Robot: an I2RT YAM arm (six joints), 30 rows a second.
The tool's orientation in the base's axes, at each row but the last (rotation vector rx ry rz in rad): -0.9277 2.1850 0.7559; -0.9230 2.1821 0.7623; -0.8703 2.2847 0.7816; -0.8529 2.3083 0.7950; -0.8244 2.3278 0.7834; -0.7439 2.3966 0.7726; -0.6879 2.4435 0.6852; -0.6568 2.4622 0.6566; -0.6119 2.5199 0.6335; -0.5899 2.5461 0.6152; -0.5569 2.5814 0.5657
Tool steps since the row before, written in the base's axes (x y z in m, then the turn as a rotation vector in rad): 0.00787 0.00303 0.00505 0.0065 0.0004 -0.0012; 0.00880 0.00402 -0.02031 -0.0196 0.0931 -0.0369; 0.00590 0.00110 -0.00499 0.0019 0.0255 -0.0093; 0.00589 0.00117 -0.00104 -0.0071 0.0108 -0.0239; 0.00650 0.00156 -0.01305 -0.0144 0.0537 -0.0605; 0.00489 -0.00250 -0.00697 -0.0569 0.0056 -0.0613; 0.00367 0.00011 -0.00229 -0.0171 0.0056 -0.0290; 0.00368 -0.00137 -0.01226 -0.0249 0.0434 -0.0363; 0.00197 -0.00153 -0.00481 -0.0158 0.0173 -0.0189; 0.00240 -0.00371 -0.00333 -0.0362 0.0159 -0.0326; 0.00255 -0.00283 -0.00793 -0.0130 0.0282 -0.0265
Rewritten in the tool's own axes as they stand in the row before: -0.00923 -0.00301 0.00153 -0.0028 -0.0051 0.0032; 0.00854 -0.00963 0.01845 0.0009 0.0601 0.0825; -0.00077 -0.00514 0.00582 -0.0049 0.0115 0.0242; -0.00358 -0.00378 0.00317 0.0162 0.0038 0.0215; 0.00356 -0.00786 0.01185 0.0289 0.0241 0.0731; 0.00155 -0.00732 0.00477 0.0762 0.0174 0.0302; -0.00143 -0.00280 0.00297 0.0278 0.0047 0.0192; 0.00468 -0.00697 0.00976 0.0259 0.0358 0.0432; 0.00146 -0.00377 0.00361 0.0174 0.0159 0.0188; 0.00087 -0.00524 0.00154 0.0412 0.0205 0.0224; 0.00260 -0.00588 0.00601 0.0156 0.0218 0.0308
